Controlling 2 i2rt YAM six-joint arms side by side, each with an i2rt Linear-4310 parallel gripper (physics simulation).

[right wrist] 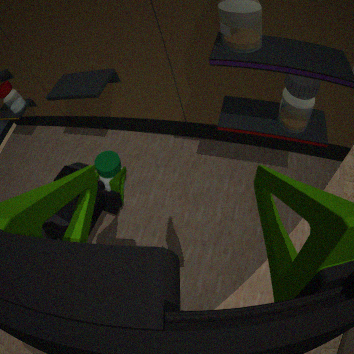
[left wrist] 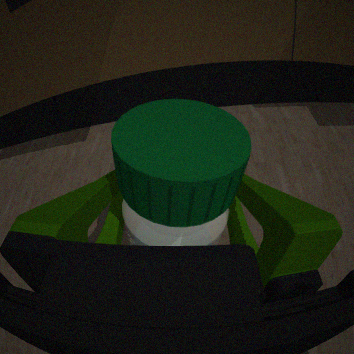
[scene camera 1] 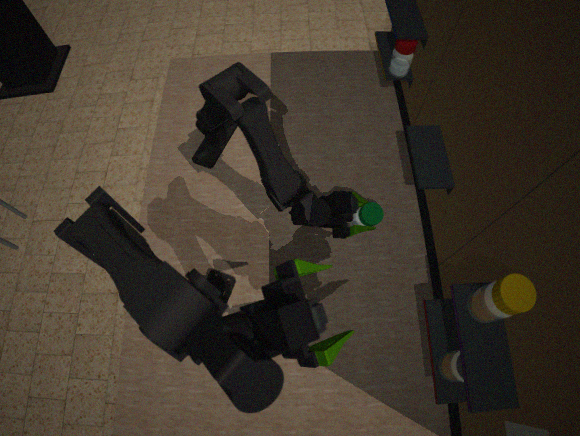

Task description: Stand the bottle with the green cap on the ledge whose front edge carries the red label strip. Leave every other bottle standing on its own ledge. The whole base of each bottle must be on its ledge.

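Places are measured from the left arm's base along level axes (x back, y right, z up), in millimetres.
Pixels of known places: left gripper, fingertip midpoint: [right wrist: 113, 165] [scene camera 1: 373, 216]; right gripper, fingertip midpoint: [right wrist: 175, 174] [scene camera 1: 340, 298]; left arm's base, origin of the base link: [scene camera 1: 217, 139].
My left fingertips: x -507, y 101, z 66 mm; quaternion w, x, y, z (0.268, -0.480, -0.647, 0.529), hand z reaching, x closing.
Note:
Ahead of a thing's pixels: the offset from my left fingertips to its top centre.
My left gripper [scene camera 1: 364, 216] [left wrist: 174, 174] is shut on the green-capped bottle {dz +52, dx +19, dy +7 mm} [scene camera 1: 371, 214] [left wrist: 181, 150] [right wrist: 108, 164], cap up, over the wooden surface; its lower part is hidden. My right gripper [scene camera 1: 343, 300] [right wrist: 175, 174] is open and empty, nearer the picture's bottom in the scene view. The red-strip ledge {dz +90, dx -226, dy +255 mm} [scene camera 1: 438, 325] [right wrist: 250, 117] is at the lower right of the scene view. A bottle with a white band {dz +195, dx -237, dy +285 mm} [scene camera 1: 451, 366] [right wrist: 297, 107] stands on it, toward the right end in the right wrist view. The left gripper is apart from this ledge.
A purple-edged ledge {dz +230, dx -226, dy +255 mm} [scene camera 1: 487, 365] [right wrist: 300, 56] overhangs the red-strip ledge and bears a yellow-capped bottle {dz +335, dx -208, dy +196 mm} [scene camera 1: 515, 295] [right wrist: 240, 30]. A red-capped bottle {dz +195, dx +68, dy -412 mm} [scene camera 1: 403, 59] [right wrist: 14, 99] stands on a ledge at the upper right. Another ledge {dz +160, dx -65, dy -111 mm} [scene camera 1: 430, 157] [right wrist: 82, 85] sits between.

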